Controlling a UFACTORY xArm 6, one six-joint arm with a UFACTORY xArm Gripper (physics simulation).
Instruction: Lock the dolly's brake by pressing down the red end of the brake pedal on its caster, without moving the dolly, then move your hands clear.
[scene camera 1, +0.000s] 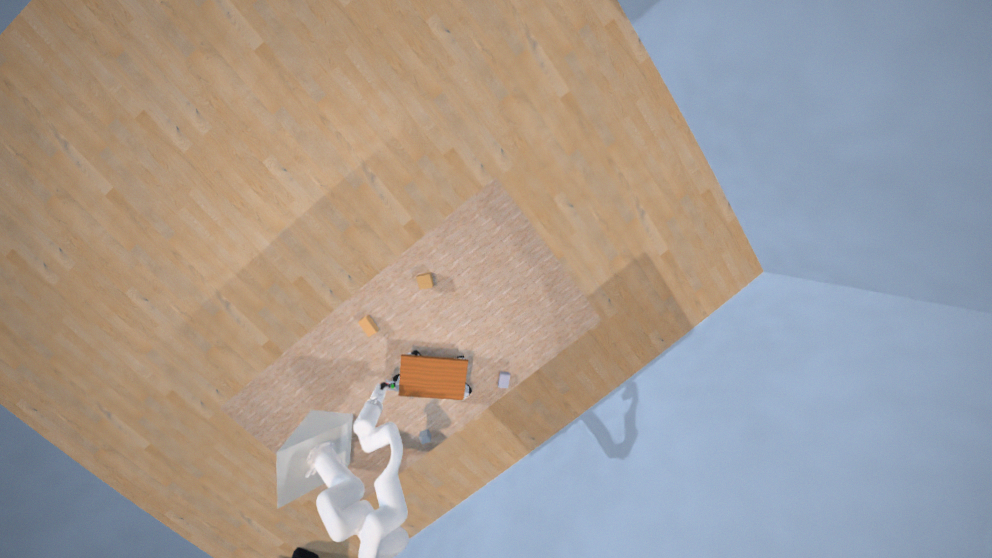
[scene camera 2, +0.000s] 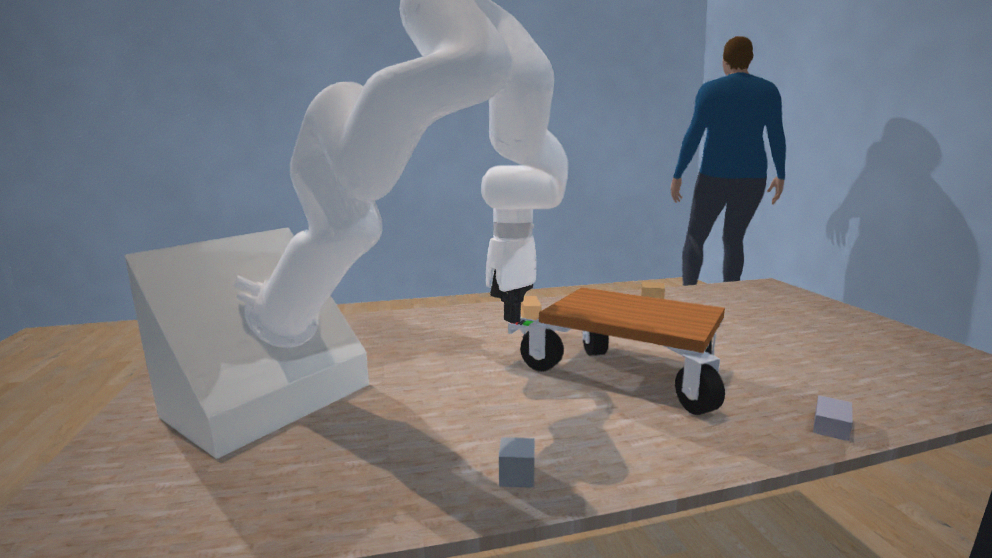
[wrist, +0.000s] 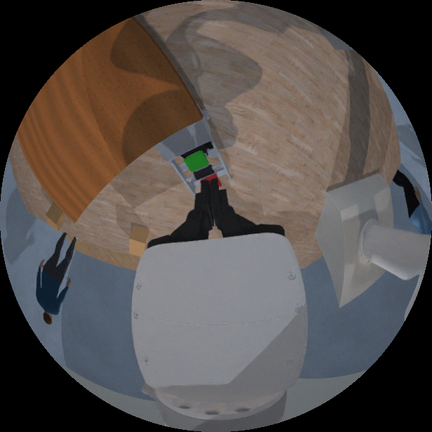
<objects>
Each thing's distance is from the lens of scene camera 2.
dolly (scene camera 2: 686, 328): 92 cm
lilac block (scene camera 2: 833, 417): 92 cm
</objects>
